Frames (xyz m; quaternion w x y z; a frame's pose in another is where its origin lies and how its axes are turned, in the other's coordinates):
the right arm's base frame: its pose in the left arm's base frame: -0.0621 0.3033 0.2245 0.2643 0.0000 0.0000 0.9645
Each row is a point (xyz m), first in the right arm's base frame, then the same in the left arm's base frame.
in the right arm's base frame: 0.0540 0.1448 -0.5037
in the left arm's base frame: -0.1824 0.2063 -0.2792
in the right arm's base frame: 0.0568 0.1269 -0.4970
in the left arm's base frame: -0.1757 0.2231 -0.2725
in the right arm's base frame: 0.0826 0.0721 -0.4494
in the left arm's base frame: -0.1699 0.2834 -0.2249
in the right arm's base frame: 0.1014 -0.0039 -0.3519
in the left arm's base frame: -0.1473 0.3583 -0.1274
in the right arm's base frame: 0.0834 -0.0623 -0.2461
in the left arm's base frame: -0.1021 0.3994 -0.0216
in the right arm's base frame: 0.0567 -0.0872 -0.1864
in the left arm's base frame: -0.0664 0.4072 0.0381
